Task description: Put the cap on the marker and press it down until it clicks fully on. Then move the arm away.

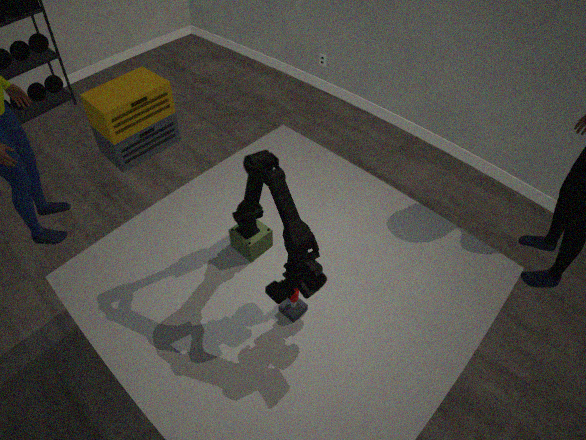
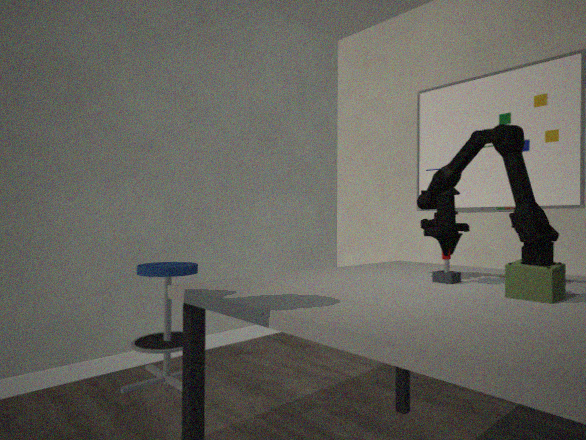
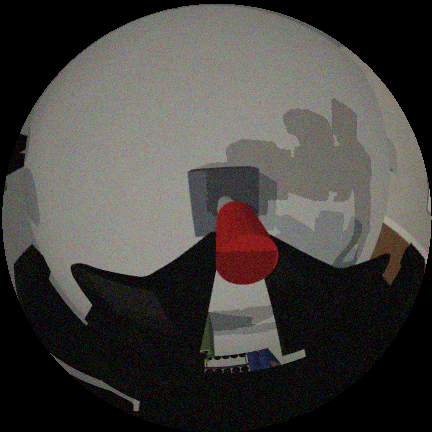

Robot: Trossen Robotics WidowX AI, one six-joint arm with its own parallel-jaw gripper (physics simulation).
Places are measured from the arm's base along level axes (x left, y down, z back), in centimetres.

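Pixels of known places: gripper, fingertip midpoint: (image 1: pixel 292 295) (image 2: pixel 448 255) (image 3: pixel 237 238); arm's base, link origin: (image 1: pixel 247 230) (image 2: pixel 538 263).
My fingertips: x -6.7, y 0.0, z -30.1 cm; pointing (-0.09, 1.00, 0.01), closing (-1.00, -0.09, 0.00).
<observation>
For each thing: its middle in the pictures, then the offset to it from my fingertips. Level surfaces: height alone.
- red cap, body centre: (image 3: pixel 240 235) (image 1: pixel 294 294) (image 2: pixel 446 251) dx +0.1, dy -1.1, dz -0.8 cm
- pale marker, body centre: (image 2: pixel 446 263) dx +0.1, dy +2.9, dz -0.5 cm
- small dark grey block, body centre: (image 3: pixel 223 198) (image 1: pixel 293 307) (image 2: pixel 446 277) dx +0.1, dy +7.4, dz -0.5 cm
- white table, surface height: dy +9.1 cm
The red cap (image 1: pixel 295 295) (image 2: pixel 446 257) (image 3: pixel 245 250) is upright between the fingertips of my gripper (image 2: pixel 447 254) (image 3: pixel 237 238), which is shut on it. The pale marker (image 2: pixel 446 266) (image 3: pixel 224 202) stands upright in a small dark grey block (image 1: pixel 293 310) (image 2: pixel 446 277) (image 3: pixel 200 210). The cap sits in line over the marker's top, and no gap shows between them. A length of the marker's pale body shows between the cap and the block. How deep the cap sits on the marker is hidden inside the cap.
The block rests on the white table (image 1: pixel 375 350) (image 2: pixel 360 305). The arm's green base box (image 1: pixel 251 242) (image 2: pixel 535 282) stands on the table. A blue stool (image 2: pixel 167 269) is beyond the table's edge. Yellow and grey crates (image 1: pixel 131 105) and two people's legs are around the table.
</observation>
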